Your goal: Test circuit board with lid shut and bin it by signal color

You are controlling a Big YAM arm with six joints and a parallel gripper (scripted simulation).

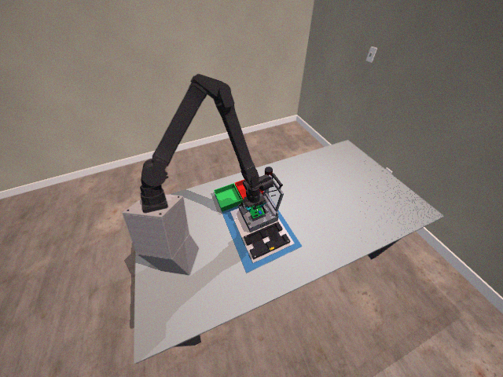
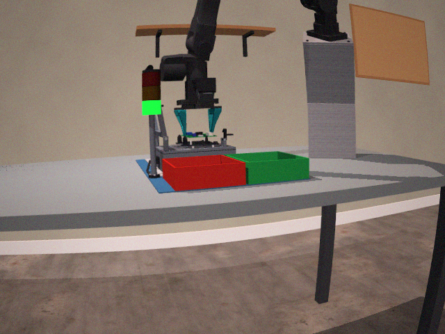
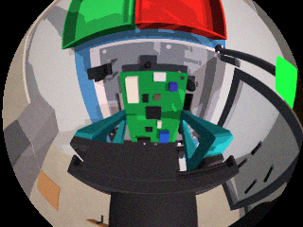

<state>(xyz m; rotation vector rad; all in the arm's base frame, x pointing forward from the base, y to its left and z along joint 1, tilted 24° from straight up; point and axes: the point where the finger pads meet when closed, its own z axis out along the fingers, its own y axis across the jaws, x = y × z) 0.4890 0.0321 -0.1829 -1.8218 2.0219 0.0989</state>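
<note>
The tester plate lies 20 mm below my hand, 10 mm to the left of it and 10 mm ahead of it. Round my hand: tester lid 120 mm ahead, 90 mm above, 10 mm to the right; green circuit board right at my hand; latch hook 60 mm to the left, 60 mm behind.
</note>
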